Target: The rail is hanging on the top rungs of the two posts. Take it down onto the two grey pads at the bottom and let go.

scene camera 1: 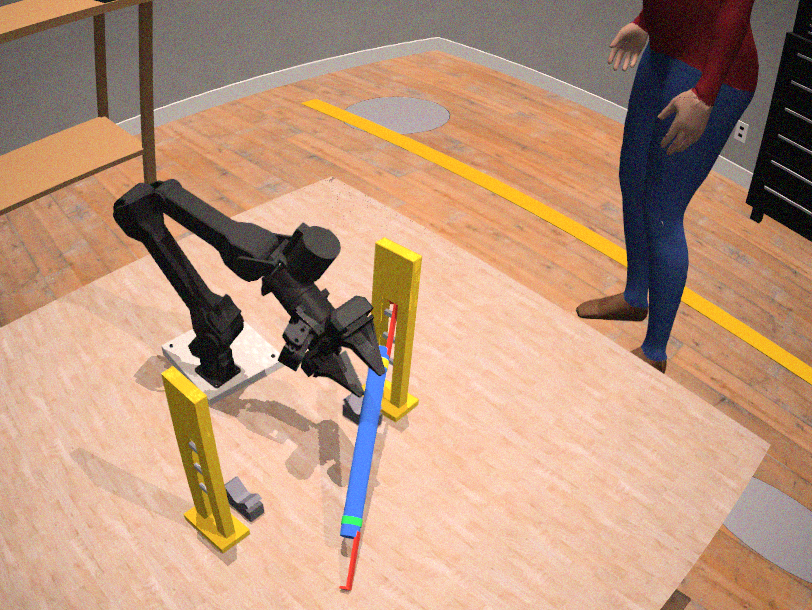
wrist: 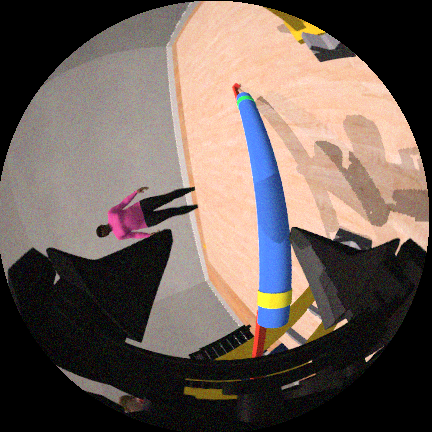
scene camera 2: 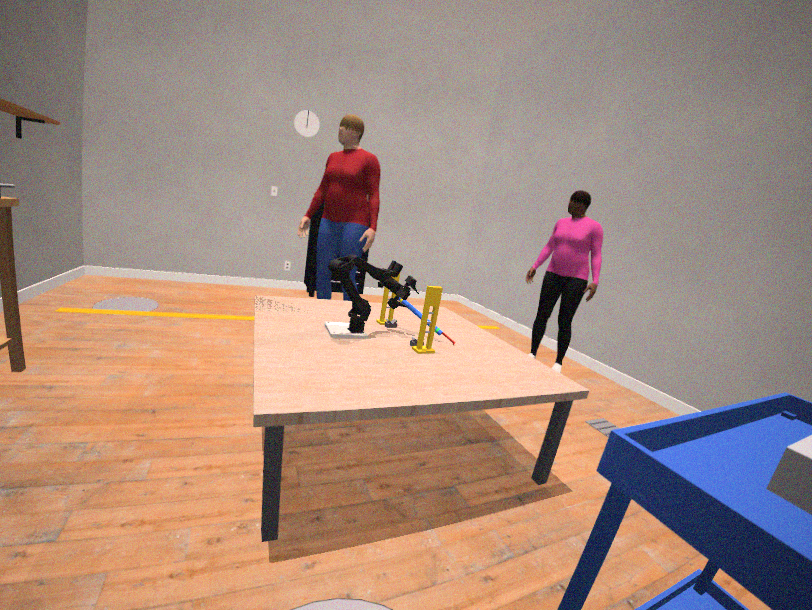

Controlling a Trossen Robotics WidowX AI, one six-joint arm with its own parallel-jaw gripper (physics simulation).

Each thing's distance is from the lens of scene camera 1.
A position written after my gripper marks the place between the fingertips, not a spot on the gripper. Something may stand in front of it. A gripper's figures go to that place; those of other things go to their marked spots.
my gripper (scene camera 1: 372,385): 105 cm
yellow post (scene camera 1: 211,516): 108 cm
grey pad (scene camera 1: 249,505): 106 cm
yellow post (scene camera 1: 396,276): 109 cm
